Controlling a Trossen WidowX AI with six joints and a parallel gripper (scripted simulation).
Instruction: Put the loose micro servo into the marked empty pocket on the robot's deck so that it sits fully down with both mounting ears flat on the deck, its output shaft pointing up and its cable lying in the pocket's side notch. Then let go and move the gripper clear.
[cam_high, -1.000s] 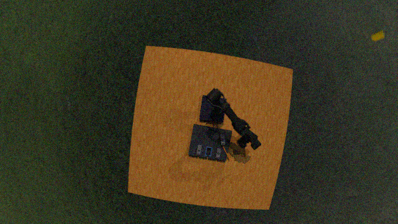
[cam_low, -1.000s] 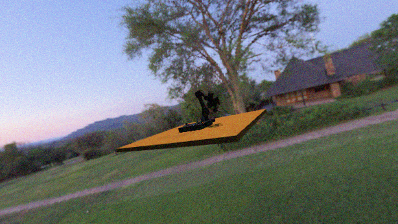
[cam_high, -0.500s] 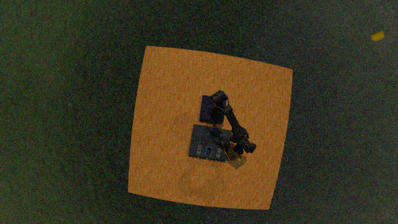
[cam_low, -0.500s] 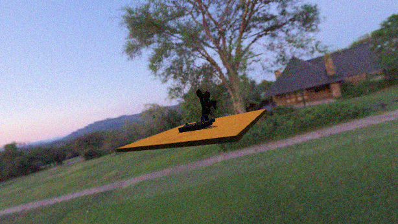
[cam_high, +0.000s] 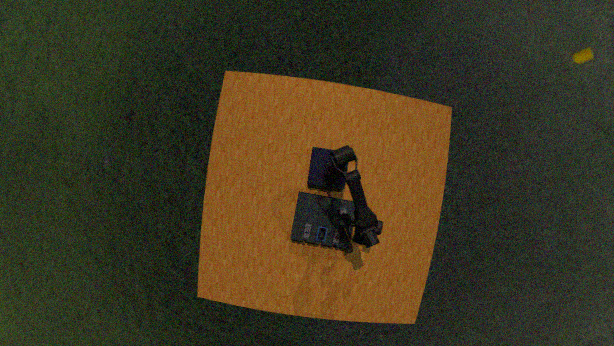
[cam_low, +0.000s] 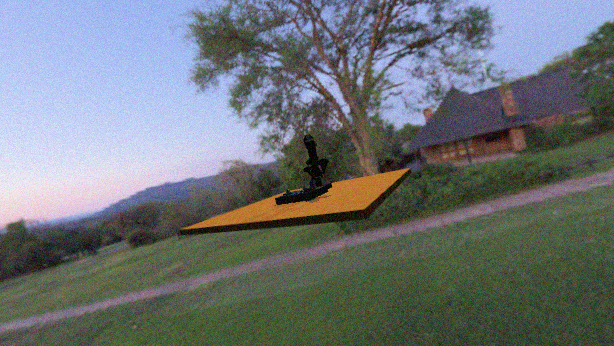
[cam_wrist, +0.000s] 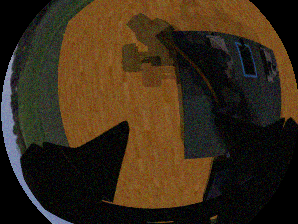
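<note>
Now: gripper tip 15 cm to the left of the robot deck, 10 cm above it and 6 cm past it.
</note>
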